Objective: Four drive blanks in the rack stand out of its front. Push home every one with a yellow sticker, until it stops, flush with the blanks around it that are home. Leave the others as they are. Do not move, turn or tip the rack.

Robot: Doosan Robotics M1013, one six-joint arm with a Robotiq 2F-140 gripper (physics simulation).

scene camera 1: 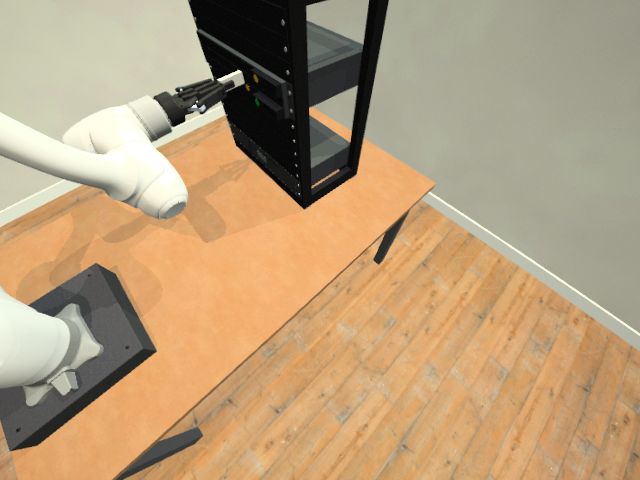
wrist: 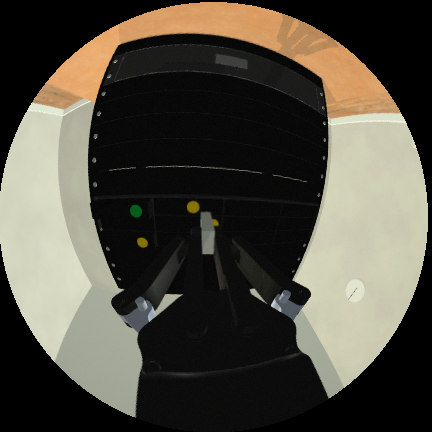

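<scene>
The black rack [scene camera 1: 297, 51] [wrist: 200, 39] stands upright. My gripper [scene camera 1: 227, 85] [wrist: 204, 220] is shut on a pale bar [scene camera 1: 236, 78] [wrist: 207, 232], whose free end points at the rack front. A blank with a green sticker [scene camera 1: 257, 102] [wrist: 136, 211] and, above it, one with a yellow sticker [scene camera 1: 255, 78] [wrist: 142, 242] stand out. Another yellow sticker [scene camera 1: 247, 87] [wrist: 193, 207] lies farther left in the scene view. A yellow sticker [wrist: 215, 222] beside the bar's end is partly covered by it. Contact there, and how far these two blanks stand out, I cannot tell.
The rack stands on the orange-brown table [scene camera 1: 248, 258]. The white arm [scene camera 1: 124, 149] reaches over the table from its dark base plate [scene camera 1: 121, 330]. Grey boxes [scene camera 1: 333, 77] [scene camera 1: 330, 149] show through the rack's open side. Walls are behind the rack.
</scene>
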